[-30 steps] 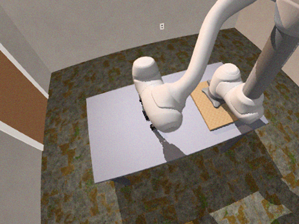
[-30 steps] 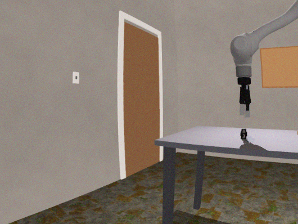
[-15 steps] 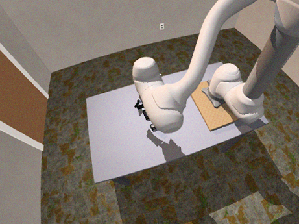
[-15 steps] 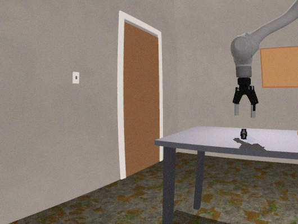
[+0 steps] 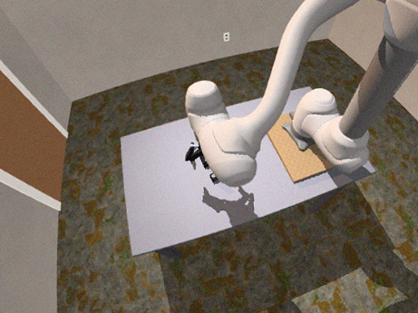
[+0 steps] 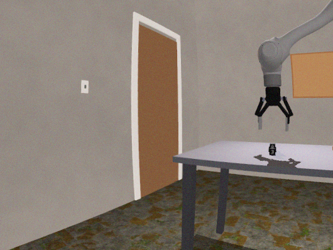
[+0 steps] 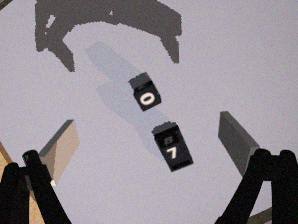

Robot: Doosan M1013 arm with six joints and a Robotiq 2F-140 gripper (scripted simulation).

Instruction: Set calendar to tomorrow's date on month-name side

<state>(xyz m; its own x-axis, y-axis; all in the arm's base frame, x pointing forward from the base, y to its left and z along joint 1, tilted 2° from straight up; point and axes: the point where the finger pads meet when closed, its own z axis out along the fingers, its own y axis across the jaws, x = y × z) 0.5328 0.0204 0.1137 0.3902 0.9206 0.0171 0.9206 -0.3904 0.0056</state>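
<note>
Now: hand 110 mm above the dark cube.
</note>
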